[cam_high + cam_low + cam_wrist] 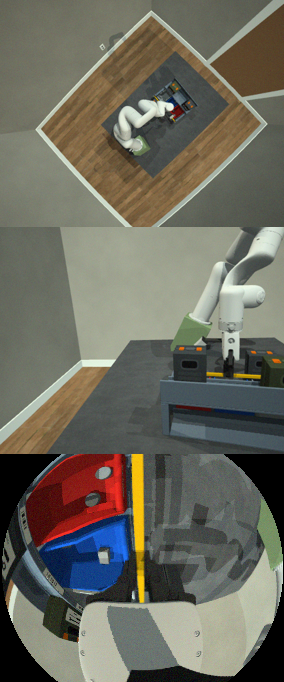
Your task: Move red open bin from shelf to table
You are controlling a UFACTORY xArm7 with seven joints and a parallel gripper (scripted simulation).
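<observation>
The yellow bar lies 20 mm below my hand. The rest, counted from my hand: grey bin (120 mm ahead, 90 mm to the left, 30 mm below); blue bin (100 mm ahead, 30 mm below, 20 mm to the right); red open bin (130 mm to the right, 80 mm ahead, 30 mm below).
</observation>
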